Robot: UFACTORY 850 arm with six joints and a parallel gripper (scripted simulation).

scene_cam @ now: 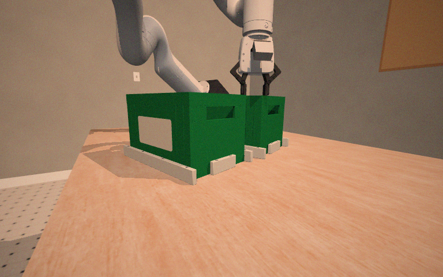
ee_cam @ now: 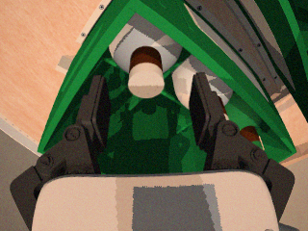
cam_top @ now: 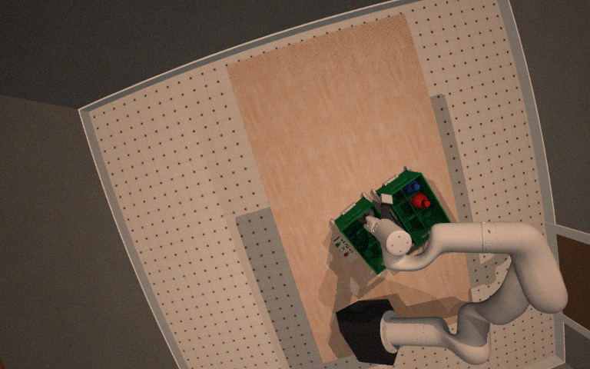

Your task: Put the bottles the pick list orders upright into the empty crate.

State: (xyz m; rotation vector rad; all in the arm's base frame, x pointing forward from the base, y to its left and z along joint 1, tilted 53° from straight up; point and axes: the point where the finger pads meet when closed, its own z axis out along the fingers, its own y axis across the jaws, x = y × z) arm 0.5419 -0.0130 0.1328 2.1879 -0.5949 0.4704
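Now: the red bottle 50 mm behind my hand, 260 mm to the right of it and 100 mm below it. Round my hand: green bottle: 170 mm behind, 50 mm to the right, 100 mm below; then pick list: 150 mm behind, 150 mm to the left, 190 mm below; then blue bottle: 40 mm ahead, 240 mm to the right, 100 mm below.
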